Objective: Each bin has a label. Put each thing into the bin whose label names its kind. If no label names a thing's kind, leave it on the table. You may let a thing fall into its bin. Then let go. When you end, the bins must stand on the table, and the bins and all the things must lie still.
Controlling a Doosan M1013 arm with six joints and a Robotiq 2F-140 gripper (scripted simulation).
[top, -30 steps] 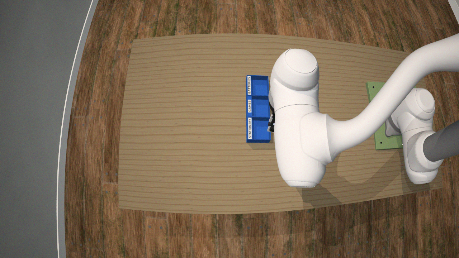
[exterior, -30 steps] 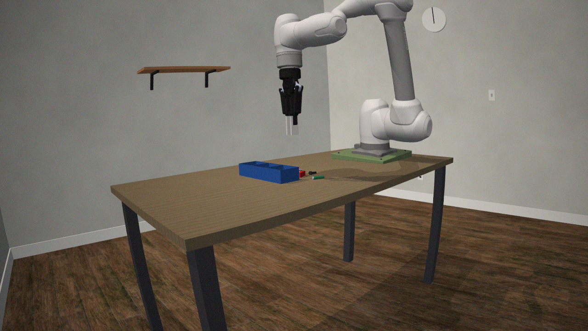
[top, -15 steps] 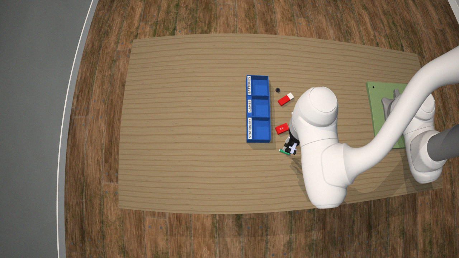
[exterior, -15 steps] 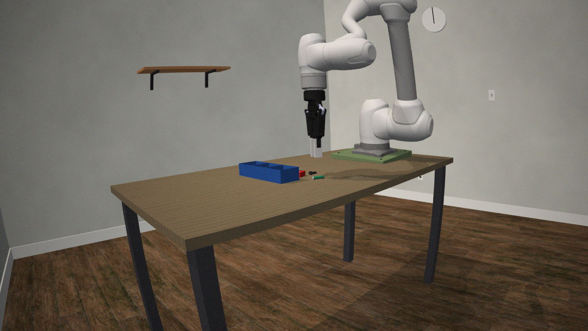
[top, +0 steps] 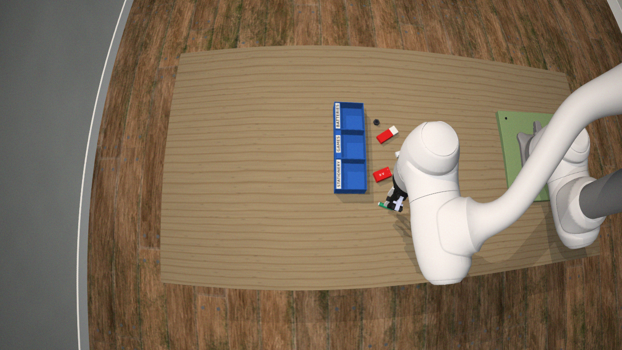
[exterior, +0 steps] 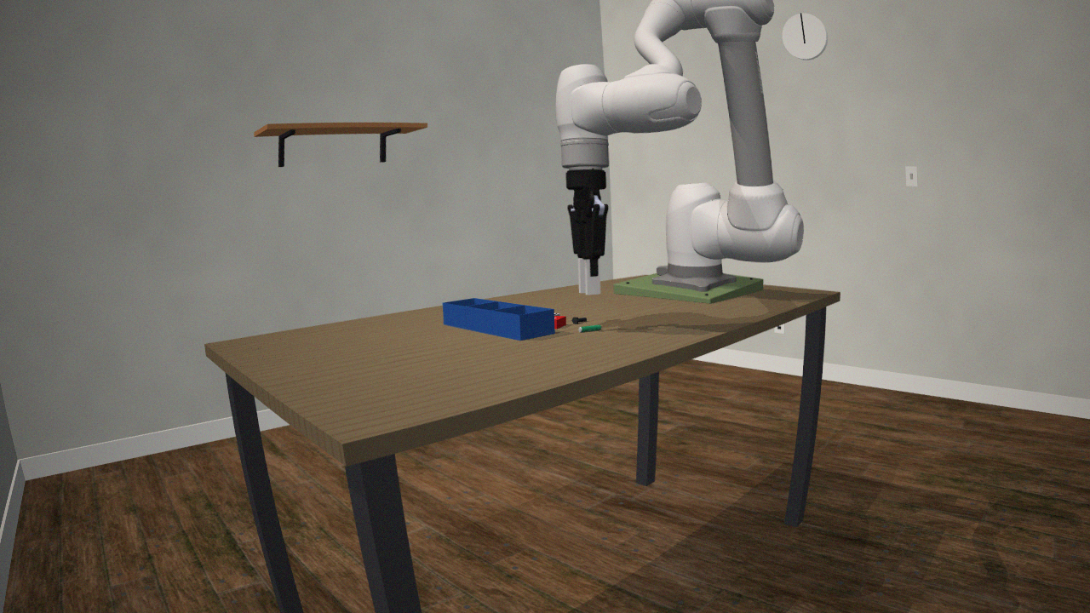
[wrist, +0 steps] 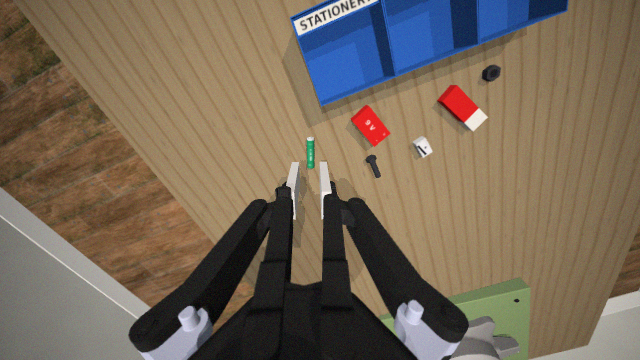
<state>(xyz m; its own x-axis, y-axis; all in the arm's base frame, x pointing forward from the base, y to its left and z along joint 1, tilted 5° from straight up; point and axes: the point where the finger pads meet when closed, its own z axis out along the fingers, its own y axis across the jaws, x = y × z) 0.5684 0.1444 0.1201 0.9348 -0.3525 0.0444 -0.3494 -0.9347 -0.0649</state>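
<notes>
Right now the green battery is 10 cm below my hand. Also, from my hand: red 9V battery (10 cm below, 9 cm to the right); then black bolt (10 cm below, 8 cm to the right, 5 cm behind); then white tile (15 cm to the right, 10 cm below, 5 cm behind).
</notes>
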